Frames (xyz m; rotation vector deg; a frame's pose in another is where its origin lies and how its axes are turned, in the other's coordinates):
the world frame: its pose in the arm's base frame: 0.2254 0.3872 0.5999 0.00 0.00 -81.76
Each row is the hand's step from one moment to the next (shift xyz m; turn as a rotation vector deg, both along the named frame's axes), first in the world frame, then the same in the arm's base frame.
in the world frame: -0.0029 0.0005 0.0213 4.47 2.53 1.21
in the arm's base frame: 0.0001 0.0029 0.0213 3.14 -4.06 1.21
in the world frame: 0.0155 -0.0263 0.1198 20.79 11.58 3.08
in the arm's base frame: -0.0238 -0.0191 0.1198 14.44 -18.92 3.08
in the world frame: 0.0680 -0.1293 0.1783 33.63 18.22 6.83
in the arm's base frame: -0.1182 -0.0858 0.1783 22.85 -30.67 6.83
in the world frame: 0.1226 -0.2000 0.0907 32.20 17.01 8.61
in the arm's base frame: -0.1804 -0.1500 0.0907 21.45 -29.43 8.61
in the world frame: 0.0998 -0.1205 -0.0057 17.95 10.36 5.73
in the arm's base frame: -0.1050 -0.1160 -0.0057 12.83 -16.28 5.73
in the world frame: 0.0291 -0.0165 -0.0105 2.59 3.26 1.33
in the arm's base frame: -0.0122 -0.0312 -0.0105 3.60 -2.10 1.33
